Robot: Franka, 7 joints.
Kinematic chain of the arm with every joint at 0, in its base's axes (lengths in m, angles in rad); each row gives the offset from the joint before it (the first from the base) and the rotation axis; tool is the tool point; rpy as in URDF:
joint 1: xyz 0 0 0.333 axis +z
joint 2: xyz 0 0 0 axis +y
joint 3: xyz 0 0 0.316 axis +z
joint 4: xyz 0.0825 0 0 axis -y
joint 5: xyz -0.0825 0 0.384 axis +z
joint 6: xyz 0 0 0 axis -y
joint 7: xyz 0.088 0 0 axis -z
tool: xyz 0 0 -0.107 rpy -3.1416 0 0
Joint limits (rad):
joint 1: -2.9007..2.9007
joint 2: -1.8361..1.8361
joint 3: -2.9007..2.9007
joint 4: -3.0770..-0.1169
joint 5: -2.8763..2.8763
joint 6: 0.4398..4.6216
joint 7: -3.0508..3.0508
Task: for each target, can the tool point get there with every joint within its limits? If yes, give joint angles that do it. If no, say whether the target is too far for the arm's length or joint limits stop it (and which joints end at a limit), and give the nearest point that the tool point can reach.
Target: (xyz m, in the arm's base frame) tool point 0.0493 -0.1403 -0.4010
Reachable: no: joint limits stop it (at a limit: joint 2) | nearest point 0.0535 -0.1524 -0.3466 | short by 0.056 m
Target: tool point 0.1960 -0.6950 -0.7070
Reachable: no: too far | nearest point 0.1414 -0.5014 -0.3047 | short by 0.450 m
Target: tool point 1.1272 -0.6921 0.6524
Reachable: no: too far | nearest point 0.7107 -0.4363 0.5344 | short by 0.503 m
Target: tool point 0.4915 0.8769 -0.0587
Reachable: no: too far | nearest point 0.3908 0.6973 0.0215 | short by 0.221 m
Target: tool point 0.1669 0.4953 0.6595
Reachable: yes | joints 2.0526 -0.2823 -0.8577 -1.9410 1.5529 1.7970 -1.7044
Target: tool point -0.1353 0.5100 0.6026
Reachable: yes | joints 0.4864 1.5277 2.0399 -2.0882 -1.2279 2.4785 0.2581
